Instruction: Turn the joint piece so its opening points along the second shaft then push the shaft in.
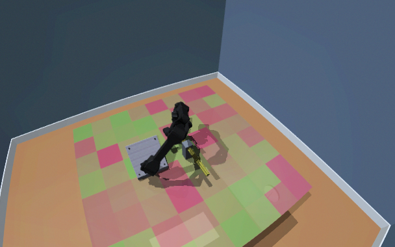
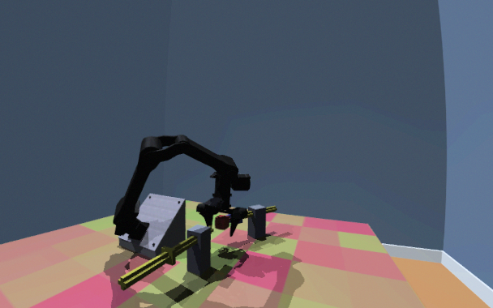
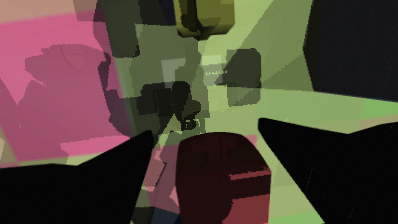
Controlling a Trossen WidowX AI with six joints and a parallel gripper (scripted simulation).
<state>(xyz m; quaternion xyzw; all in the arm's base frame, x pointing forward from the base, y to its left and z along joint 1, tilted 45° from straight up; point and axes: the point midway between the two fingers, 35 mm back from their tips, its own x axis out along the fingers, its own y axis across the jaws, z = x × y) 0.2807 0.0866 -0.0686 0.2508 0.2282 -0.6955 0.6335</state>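
Right now my gripper tip is 4 cm below the red square joint piece and 2 cm to the right of it.
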